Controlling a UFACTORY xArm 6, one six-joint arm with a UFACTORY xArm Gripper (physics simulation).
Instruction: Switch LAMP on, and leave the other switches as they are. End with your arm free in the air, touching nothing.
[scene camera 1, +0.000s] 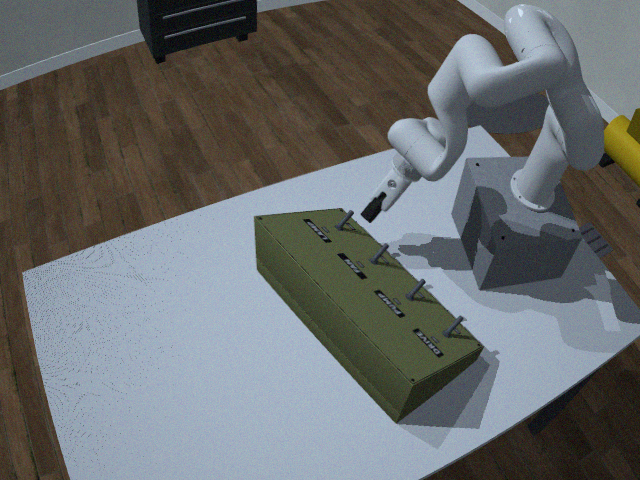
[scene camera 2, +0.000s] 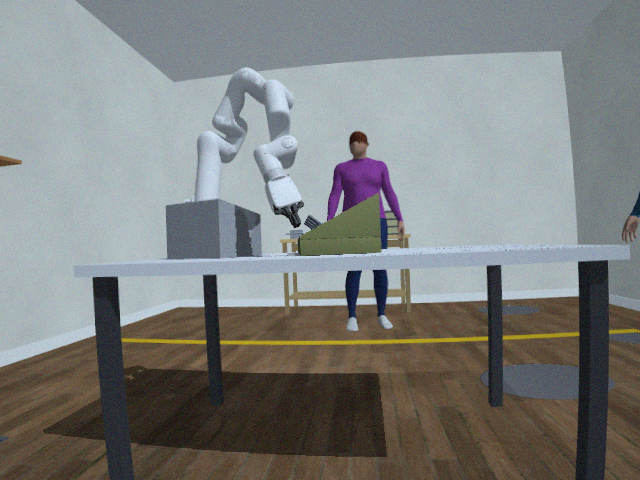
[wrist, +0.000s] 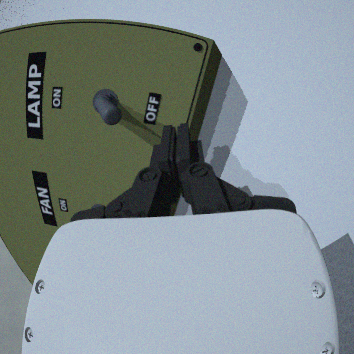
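Pixels of known places: gripper, fingertip midpoint: (scene camera 1: 366, 217) (scene camera 2: 297, 226) (wrist: 178, 142); arm's base at its link origin: (scene camera 1: 532, 190) (scene camera 2: 205, 209).
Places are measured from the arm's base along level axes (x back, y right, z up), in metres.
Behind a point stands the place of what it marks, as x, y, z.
Note:
The olive sloped switch panel (scene camera 1: 310, 258) @[-0.572, 0.125, -0.019] (scene camera 2: 351, 227) @[-0.530, 0.277, -0.105] (wrist: 75, 165) @[-0.452, 0.147, -0.081] carries the LAMP label (scene camera 1: 316, 230) @[-0.500, 0.209, -0.058] (wrist: 36, 95) @[-0.494, 0.210, -0.061]. The grey LAMP lever (scene camera 1: 344, 220) @[-0.422, 0.211, -0.072] (wrist: 107, 106) @[-0.403, 0.220, -0.059] leans towards the OFF side, facing the robot base. The FAN lever (scene camera 1: 379, 253) @[-0.413, 0.092, -0.071], PUMP lever (scene camera 1: 415, 289) @[-0.406, -0.027, -0.071] and DRIVE lever (scene camera 1: 453, 326) @[-0.397, -0.147, -0.071] lean the same way. My gripper (scene camera 1: 368, 217) @[-0.363, 0.204, -0.090] (scene camera 2: 296, 224) @[-0.363, 0.204, -0.090] (wrist: 178, 142) @[-0.363, 0.204, -0.090] is shut and empty. Its tips are in the air near the panel's robot-side edge, beside the LAMP lever and apart from it. Finger linkages hide part of the FAN area in the wrist view.
The panel stands on the white table (scene camera 1: 180, 335) @[-0.863, 0.201, -0.186] (scene camera 2: 465, 253) @[-0.777, 0.539, -0.189]. The grey base block (scene camera 1: 527, 258) @[-0.106, -0.111, -0.080] (scene camera 2: 193, 229) @[0.013, 0.114, -0.082] stands on the robot side of the panel. A person in purple (scene camera 2: 361, 180) stands behind the table. A dark drawer cabinet (scene camera 1: 199, 31) stands on the floor beyond it.

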